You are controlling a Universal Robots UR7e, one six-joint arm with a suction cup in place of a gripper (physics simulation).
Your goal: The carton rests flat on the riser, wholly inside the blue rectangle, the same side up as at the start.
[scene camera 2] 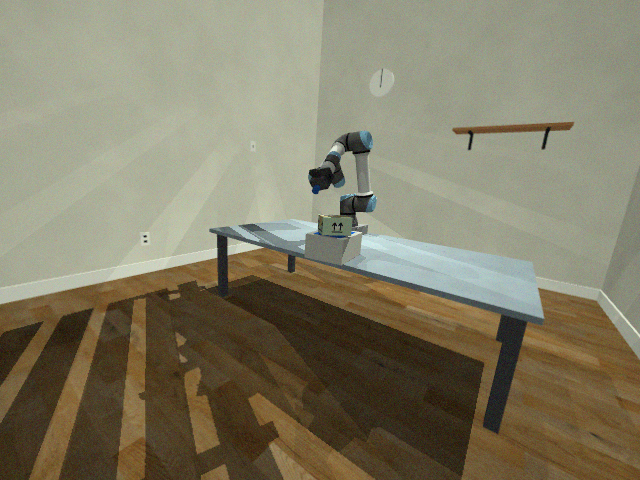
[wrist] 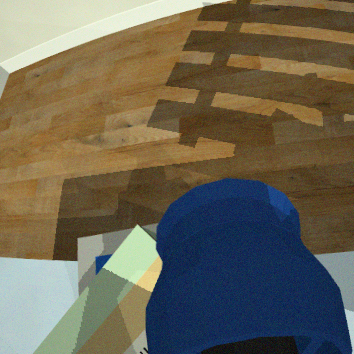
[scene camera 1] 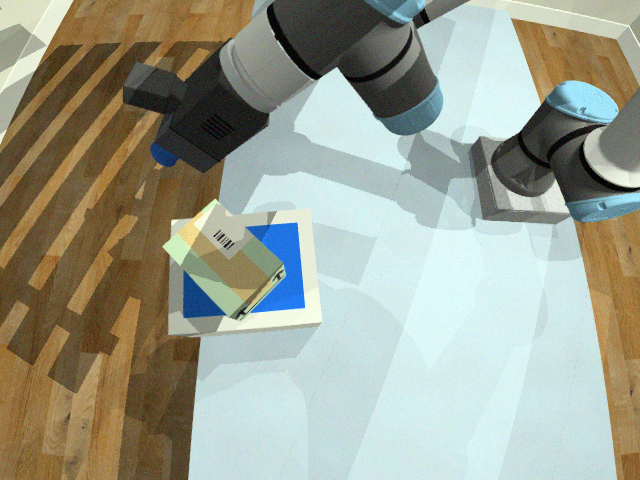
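Seen in the pictures: hand at its tool point: [scene camera 2: 315, 191] [wrist: 228, 242] [scene camera 1: 163, 153]; arm's base at its link origin: [scene camera 1: 521, 169].
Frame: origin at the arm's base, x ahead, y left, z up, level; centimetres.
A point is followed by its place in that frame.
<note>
The green and tan carton [scene camera 1: 232, 258] {x 63.7, y 17.1, z 14.7 cm} [scene camera 2: 336, 227] {x 69.7, y 19.2, z 10.0 cm} [wrist: 125, 265] {x 71.1, y 15.2, z 14.7 cm} sits flat on the pale riser [scene camera 1: 308, 258] {x 52.5, y 16.1, z 6.1 cm} [scene camera 2: 323, 249] {x 76.4, y 16.2, z 0.0 cm} [wrist: 86, 255] {x 74.4, y 24.7, z 6.1 cm}, label and barcode up, arrows on its side pointing up. It is turned diagonally to the blue rectangle [scene camera 1: 289, 242] {x 55.4, y 12.9, z 6.1 cm} [wrist: 101, 262] {x 73.3, y 22.7, z 6.1 cm}. In scene camera 1 its upper-left end extends over the riser's pale border and its lowest corner overlaps the border. The exact outline of its base is hidden. My suction gripper [scene camera 1: 164, 156] [scene camera 2: 315, 190] [wrist: 227, 215] is in the air above and beyond the carton's upper-left end, apart from it, holding nothing.
The riser stands at the edge of the light blue table [scene camera 1: 439, 310] {x 26.5, y 27.7, z -5.9 cm} [scene camera 2: 449, 273] {x 57.2, y 71.1, z -5.9 cm}, beside the wooden floor [scene camera 1: 67, 310]. The arm's grey base block [scene camera 1: 485, 191] {x 9.4, y 3.4, z -2.9 cm} stands on the table's far side. A wall shelf [scene camera 2: 511, 128] hangs behind.
</note>
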